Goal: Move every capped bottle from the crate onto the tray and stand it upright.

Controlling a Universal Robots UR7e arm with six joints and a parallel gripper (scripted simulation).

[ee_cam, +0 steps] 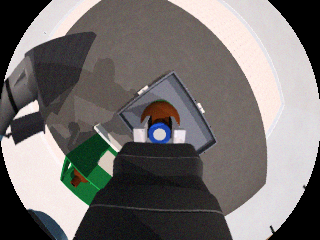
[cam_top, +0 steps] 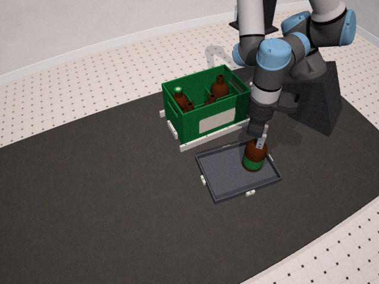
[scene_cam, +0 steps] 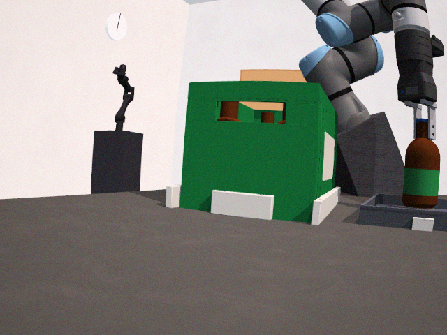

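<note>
Right now the blue-capped bottle is 6 cm below my hand. The rest, counted from my hand: crate: 1 cm ahead, 28 cm to the right, 7 cm below; grey tray: 5 cm ahead, 2 cm to the right, 14 cm below; open bottle: 9 cm behind, 31 cm to the right, 6 cm below.
</note>
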